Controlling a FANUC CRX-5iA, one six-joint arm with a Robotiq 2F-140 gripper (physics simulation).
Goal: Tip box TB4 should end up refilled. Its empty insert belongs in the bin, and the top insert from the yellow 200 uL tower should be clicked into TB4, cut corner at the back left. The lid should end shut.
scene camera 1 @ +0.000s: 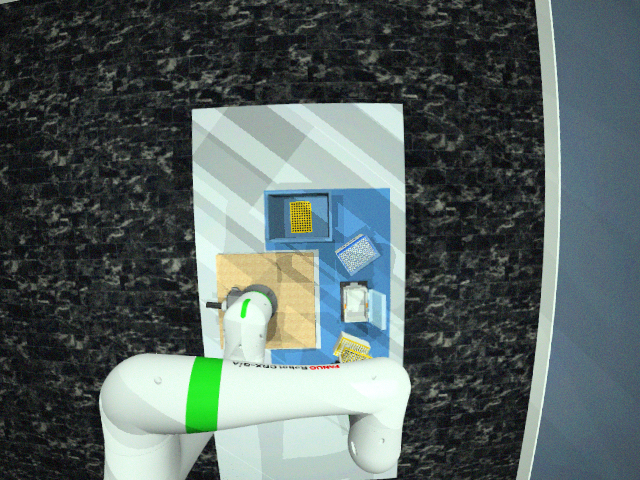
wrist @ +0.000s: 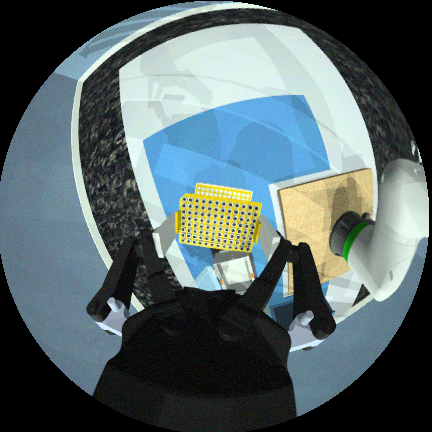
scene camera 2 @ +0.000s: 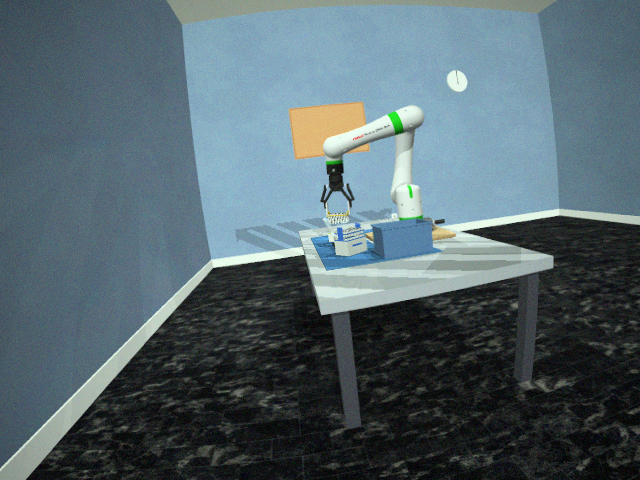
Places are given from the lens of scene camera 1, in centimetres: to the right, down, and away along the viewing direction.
blue-and-white tip box (scene camera 1: 358,252): 13, 4, 85
tip box TB4 (scene camera 1: 353,295): 13, 21, 97
The marked spots on the tip box TB4 and the blue-and-white tip box are 21 cm apart.
